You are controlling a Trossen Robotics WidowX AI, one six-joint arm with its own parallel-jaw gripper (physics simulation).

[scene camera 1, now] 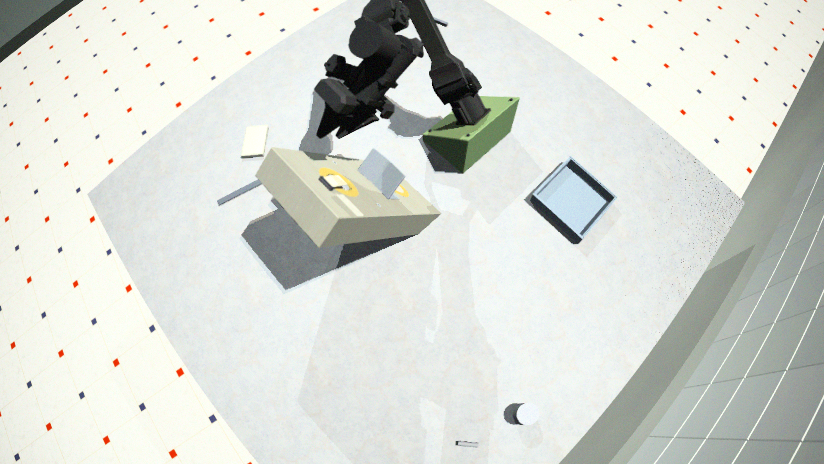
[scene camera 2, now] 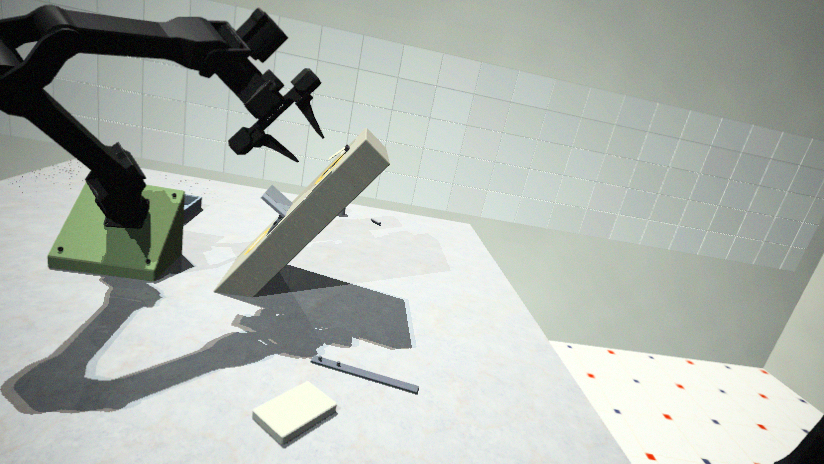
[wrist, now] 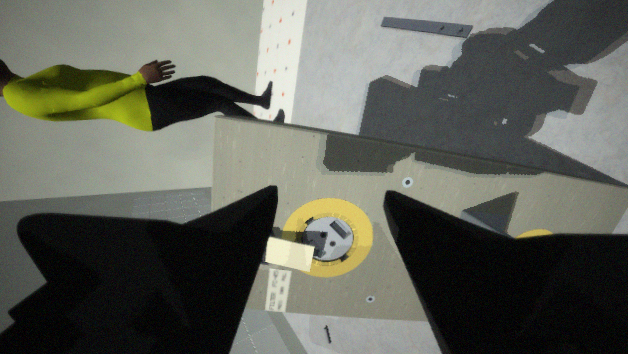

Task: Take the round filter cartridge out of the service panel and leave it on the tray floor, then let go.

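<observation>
The beige service panel [scene camera 1: 296, 198] [scene camera 2: 322, 216] [wrist: 250, 165] stands tilted. In the wrist view the round filter cartridge [wrist: 344, 242] shows as a grey disc with a slot and small holes, seated inside a yellow ring [wrist: 364, 237]. A cream tab [wrist: 290, 254] overlaps the ring's edge, and a shadow covers part of the disc. My gripper [scene camera 1: 329, 136] [scene camera 2: 310, 149] [wrist: 331, 196] is open and empty, off the panel's face, with its fingertips apart in front of the upper ring. The blue tray [scene camera 1: 573, 198] lies at the right in scene camera 1 and is empty.
A grey flap [scene camera 1: 381, 172] [scene camera 2: 275, 200] sticks out of the panel beside the cartridge. The green base [scene camera 1: 495, 123] [scene camera 2: 80, 247] carries the arm. A cream block [scene camera 1: 254, 141] [scene camera 2: 294, 409] and a grey bar [scene camera 1: 239, 192] [scene camera 2: 366, 375] [wrist: 425, 27] lie beside the panel. A white cylinder [scene camera 1: 527, 413] stands far off.
</observation>
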